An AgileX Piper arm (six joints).
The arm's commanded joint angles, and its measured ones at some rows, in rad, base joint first. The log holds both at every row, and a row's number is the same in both.
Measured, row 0:
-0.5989, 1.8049, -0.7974, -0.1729, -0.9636, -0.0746
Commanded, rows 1 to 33:
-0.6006, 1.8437, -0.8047, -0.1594, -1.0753, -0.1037
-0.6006, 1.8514, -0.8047, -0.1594, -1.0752, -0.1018
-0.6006, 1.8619, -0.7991, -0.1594, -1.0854, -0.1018
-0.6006, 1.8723, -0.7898, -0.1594, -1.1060, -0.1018
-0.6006, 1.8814, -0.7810, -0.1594, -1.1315, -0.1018
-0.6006, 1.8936, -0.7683, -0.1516, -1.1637, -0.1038
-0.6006, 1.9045, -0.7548, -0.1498, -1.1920, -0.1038
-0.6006, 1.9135, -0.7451, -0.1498, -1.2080, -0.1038
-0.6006, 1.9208, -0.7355, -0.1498, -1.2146, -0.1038
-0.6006, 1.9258, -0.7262, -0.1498, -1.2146, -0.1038
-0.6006, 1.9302, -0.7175, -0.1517, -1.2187, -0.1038
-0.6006, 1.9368, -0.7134, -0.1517, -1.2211, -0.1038
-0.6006, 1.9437, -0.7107, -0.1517, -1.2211, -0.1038
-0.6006, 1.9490, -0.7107, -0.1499, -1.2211, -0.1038
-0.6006, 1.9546, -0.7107, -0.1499, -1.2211, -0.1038
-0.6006, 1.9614, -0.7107, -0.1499, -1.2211, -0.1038
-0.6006, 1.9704, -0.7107, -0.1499, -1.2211, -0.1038
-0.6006, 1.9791, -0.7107, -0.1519, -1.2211, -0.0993
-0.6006, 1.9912, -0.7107, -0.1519, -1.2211, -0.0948
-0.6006, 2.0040, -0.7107, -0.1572, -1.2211, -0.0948
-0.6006, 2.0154, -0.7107, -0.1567, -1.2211, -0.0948
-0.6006, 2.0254, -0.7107, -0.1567, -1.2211, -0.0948
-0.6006, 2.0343, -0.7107, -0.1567, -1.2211, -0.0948
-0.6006, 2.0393, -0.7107, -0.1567, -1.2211, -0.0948
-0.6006, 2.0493, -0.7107, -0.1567, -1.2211, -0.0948
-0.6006, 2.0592, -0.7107, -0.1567, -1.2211, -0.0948
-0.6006, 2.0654, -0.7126, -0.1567, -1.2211, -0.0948
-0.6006, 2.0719, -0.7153, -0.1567, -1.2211, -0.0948
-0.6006, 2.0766, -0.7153, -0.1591, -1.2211, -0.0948
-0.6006, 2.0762, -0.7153, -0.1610, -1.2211, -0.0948
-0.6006, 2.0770, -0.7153, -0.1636, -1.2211, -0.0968
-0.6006, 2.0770, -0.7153, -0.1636, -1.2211, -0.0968
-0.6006, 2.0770, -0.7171, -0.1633, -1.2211, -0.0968
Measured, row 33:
-0.5989, 2.0744, -0.7106, -0.1587, -1.1874, -0.0953
